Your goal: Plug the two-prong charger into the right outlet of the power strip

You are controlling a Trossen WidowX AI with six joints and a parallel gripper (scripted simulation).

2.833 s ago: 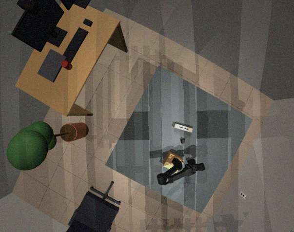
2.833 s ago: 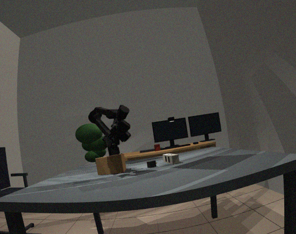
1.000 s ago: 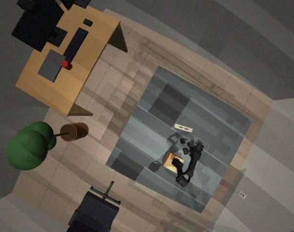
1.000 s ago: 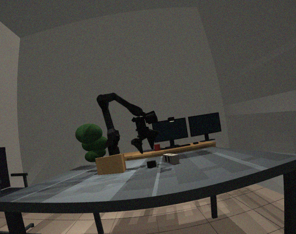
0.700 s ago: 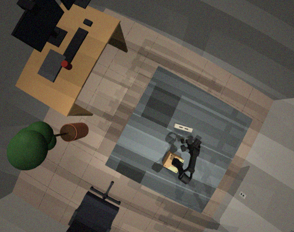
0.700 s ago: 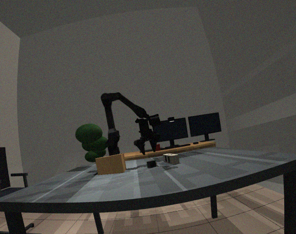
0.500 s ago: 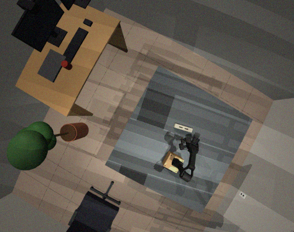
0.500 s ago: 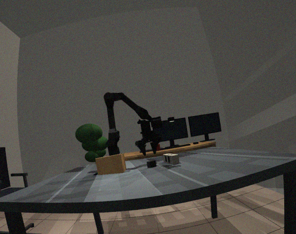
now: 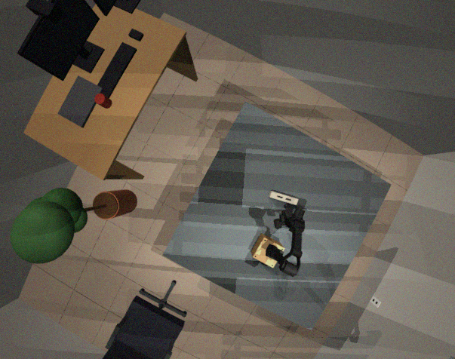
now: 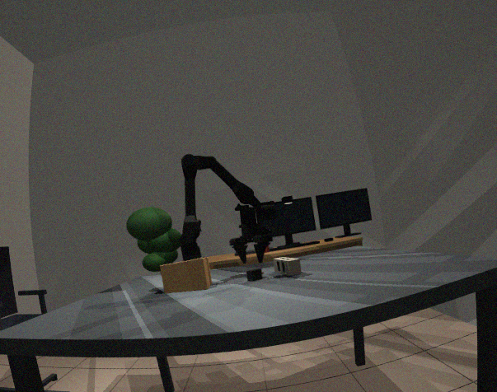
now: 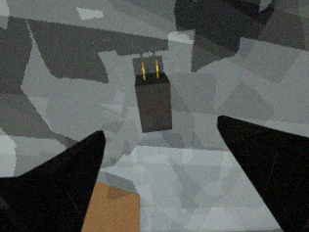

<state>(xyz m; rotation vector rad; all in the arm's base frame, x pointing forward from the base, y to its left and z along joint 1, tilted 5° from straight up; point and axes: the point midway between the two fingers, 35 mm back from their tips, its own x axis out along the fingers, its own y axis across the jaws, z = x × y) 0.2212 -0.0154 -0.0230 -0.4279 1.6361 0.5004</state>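
My gripper tip is 50 mm above the two-prong charger, 10 mm to the right of it and 10 mm short of it.
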